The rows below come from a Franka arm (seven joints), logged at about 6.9 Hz.
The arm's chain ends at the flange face. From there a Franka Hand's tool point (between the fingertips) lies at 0.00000 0.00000 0.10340 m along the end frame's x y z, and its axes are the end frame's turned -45 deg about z.
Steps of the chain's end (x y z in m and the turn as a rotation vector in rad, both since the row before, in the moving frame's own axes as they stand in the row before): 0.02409, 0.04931, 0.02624, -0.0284, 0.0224, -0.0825; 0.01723, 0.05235, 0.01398, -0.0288, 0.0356, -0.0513; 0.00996, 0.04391, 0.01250, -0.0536, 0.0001, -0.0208; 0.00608, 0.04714, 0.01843, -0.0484, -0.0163, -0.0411
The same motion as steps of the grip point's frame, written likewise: -0.01812, 0.05563, 0.02617, -0.0359, -0.0042, -0.0825; -0.02422, 0.05389, 0.01387, -0.0455, 0.0048, -0.0513; -0.02787, 0.04206, 0.01235, -0.0380, -0.0378, -0.0208; -0.03371, 0.04007, 0.01830, -0.0227, -0.0457, -0.0411
